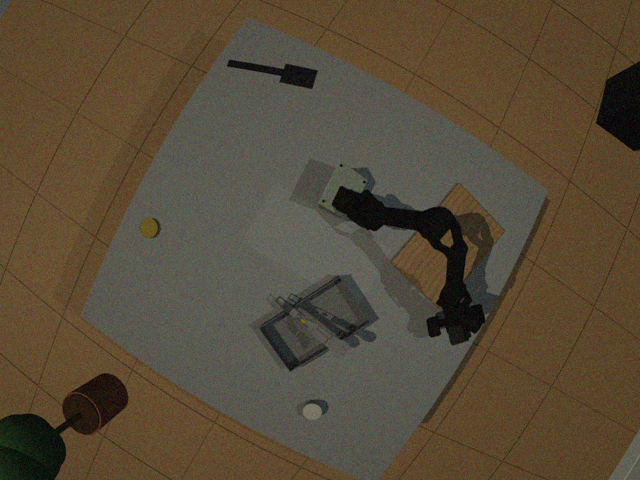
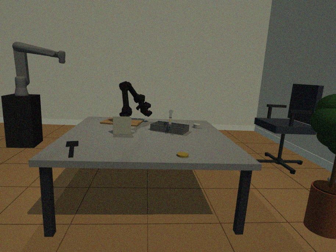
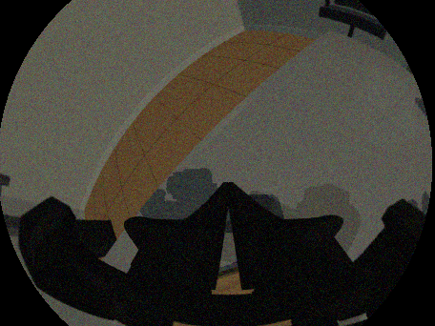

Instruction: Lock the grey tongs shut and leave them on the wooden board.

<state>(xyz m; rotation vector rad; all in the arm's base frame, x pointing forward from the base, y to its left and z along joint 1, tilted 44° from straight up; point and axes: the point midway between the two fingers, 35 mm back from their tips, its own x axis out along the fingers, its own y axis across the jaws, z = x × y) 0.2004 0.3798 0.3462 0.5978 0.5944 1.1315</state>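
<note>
Right now my gripper tip is 44 cm to the left of the roasting tin, 18 cm short of it and 2 cm above it. The rest, counted from my gripper tip: black spatula: 93 cm to the right, 54 cm behind, 5 cm below; wooden board: 24 cm behind, 14 cm to the right, 4 cm below; white disc: 47 cm ahead, 32 cm to the right, 3 cm below.
</note>
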